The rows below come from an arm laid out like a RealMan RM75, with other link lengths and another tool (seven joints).
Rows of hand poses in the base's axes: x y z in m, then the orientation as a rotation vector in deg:
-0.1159 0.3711 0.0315 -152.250 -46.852 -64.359
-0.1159 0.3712 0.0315 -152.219 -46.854 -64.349
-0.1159 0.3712 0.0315 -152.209 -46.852 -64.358
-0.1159 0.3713 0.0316 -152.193 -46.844 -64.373
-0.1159 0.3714 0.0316 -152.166 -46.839 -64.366
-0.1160 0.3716 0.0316 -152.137 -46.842 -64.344
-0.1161 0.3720 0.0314 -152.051 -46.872 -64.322
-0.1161 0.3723 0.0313 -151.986 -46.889 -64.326
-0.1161 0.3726 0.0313 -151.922 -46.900 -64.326
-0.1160 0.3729 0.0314 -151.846 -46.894 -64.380
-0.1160 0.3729 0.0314 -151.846 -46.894 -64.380
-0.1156 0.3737 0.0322 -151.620 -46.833 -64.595
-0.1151 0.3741 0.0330 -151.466 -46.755 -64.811
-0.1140 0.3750 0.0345 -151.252 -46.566 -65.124
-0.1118 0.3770 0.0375 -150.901 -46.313 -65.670
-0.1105 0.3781 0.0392 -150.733 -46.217 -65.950
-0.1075 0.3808 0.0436 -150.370 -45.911 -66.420
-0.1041 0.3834 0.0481 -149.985 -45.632 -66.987
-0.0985 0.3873 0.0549 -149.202 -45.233 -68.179
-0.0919 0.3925 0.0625 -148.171 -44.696 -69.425
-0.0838 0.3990 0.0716 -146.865 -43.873 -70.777
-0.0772 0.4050 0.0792 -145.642 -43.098 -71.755
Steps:
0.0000 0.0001 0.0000 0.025 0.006 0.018
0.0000 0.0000 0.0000 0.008 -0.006 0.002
0.0000 0.0001 0.0001 0.015 -0.010 0.001
0.0000 0.0001 0.0000 0.025 0.005 0.012
-0.0001 0.0002 0.0000 0.025 0.014 0.020
-0.0001 0.0004 -0.0002 0.057 0.010 0.061
0.0000 0.0003 -0.0001 0.043 -0.006 0.040
0.0000 0.0003 0.0000 0.046 -0.003 0.037
0.0001 0.0003 0.0001 0.056 -0.038 0.025
0.0000 0.0000 0.0000 0.000 0.000 0.000
0.0004 0.0008 0.0008 0.180 -0.145 0.043
0.0005 0.0004 0.0008 0.130 -0.142 -0.002
0.0011 0.0009 0.0015 0.218 -0.197 -0.045
0.0022 0.0020 0.0030 0.324 -0.354 -0.052
0.0013 0.0011 0.0017 0.139 -0.186 -0.017
0.0030 0.0027 0.0044 0.367 -0.297 -0.059
0.0034 0.0026 0.0045 0.355 -0.369 -0.055
0.0056 0.0039 0.0068 0.629 -0.804 -0.042
0.0066 0.0052 0.0076 0.872 -0.843 0.000
0.0081 0.0065 0.0091 1.197 -0.908 -0.030
0.0066 0.0060 0.0076 1.161 -0.664 0.027

